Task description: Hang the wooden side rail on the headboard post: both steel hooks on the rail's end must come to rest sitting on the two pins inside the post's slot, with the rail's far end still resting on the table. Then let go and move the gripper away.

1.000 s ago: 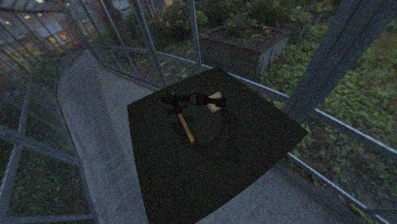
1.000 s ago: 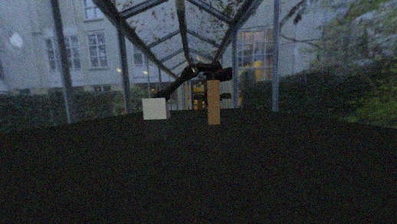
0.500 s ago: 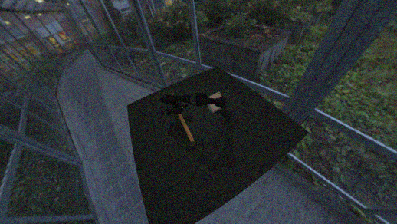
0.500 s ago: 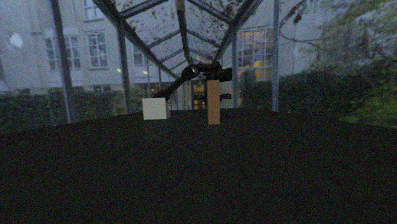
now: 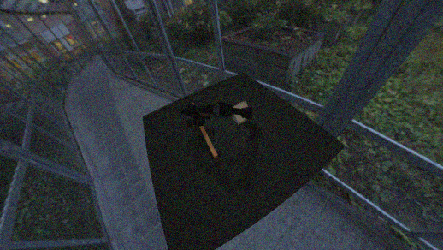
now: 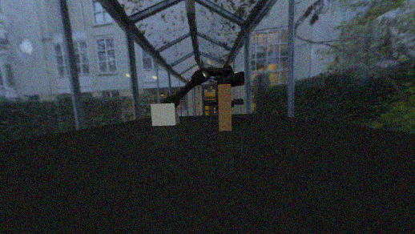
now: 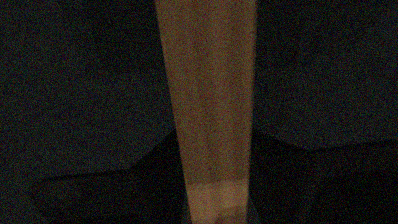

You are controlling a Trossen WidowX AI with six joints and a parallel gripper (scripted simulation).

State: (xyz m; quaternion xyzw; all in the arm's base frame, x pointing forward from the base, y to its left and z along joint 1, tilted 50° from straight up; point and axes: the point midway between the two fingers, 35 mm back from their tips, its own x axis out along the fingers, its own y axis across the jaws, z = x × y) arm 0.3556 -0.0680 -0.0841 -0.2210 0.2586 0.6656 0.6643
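My gripper tip is 110 mm to the left of the headboard post and 50 mm below it.
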